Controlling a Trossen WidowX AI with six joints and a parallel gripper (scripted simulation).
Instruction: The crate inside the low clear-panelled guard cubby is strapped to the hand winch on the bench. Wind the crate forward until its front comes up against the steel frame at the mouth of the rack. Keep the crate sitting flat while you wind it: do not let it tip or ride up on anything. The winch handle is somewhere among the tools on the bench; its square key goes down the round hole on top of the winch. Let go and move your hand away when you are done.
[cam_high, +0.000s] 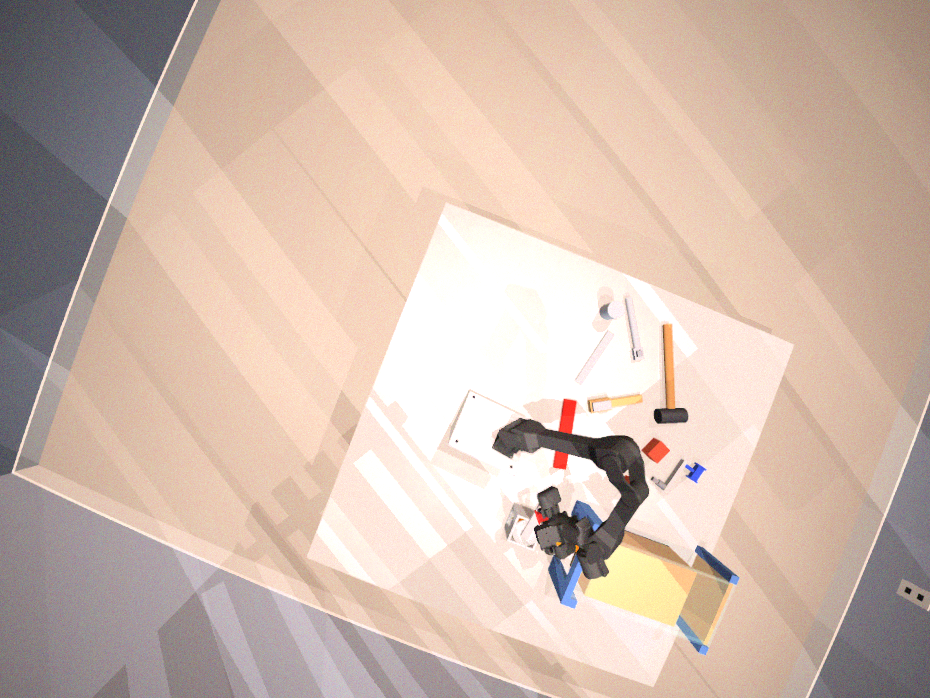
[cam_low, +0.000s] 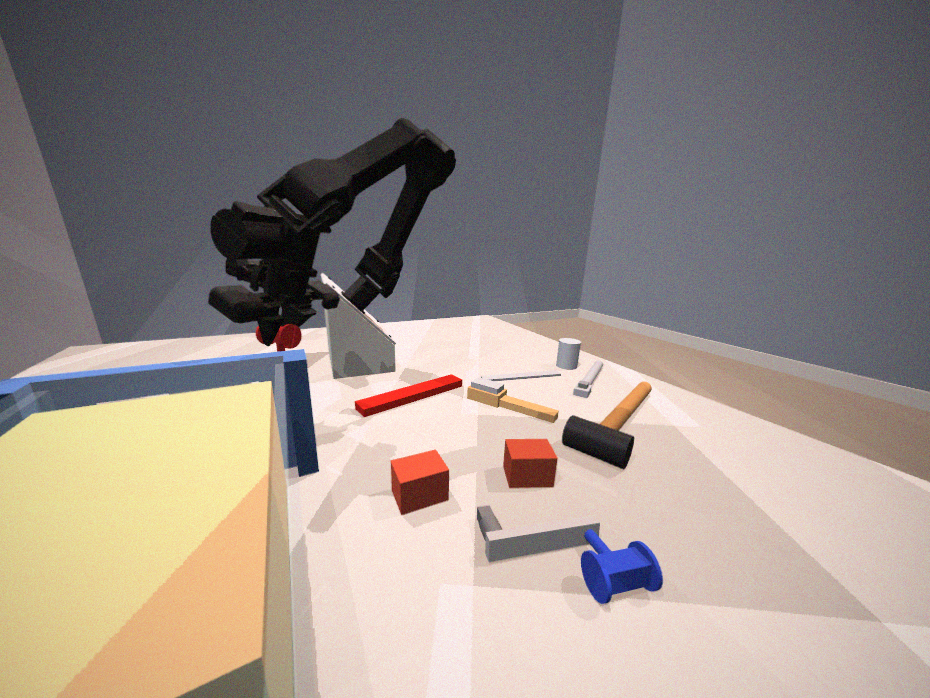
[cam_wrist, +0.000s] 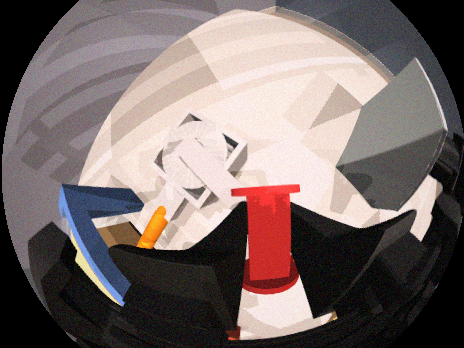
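My gripper tip is 30 mm to the left of the winch handle, 30 mm above it and 10 mm short of it. From my gripper tip the other things lie so: red knob (10 mm to the left, 10 mm ahead); winch (100 mm to the right, 100 mm below); blue steel frame (170 mm ahead, 70 mm to the right, 30 mm below).
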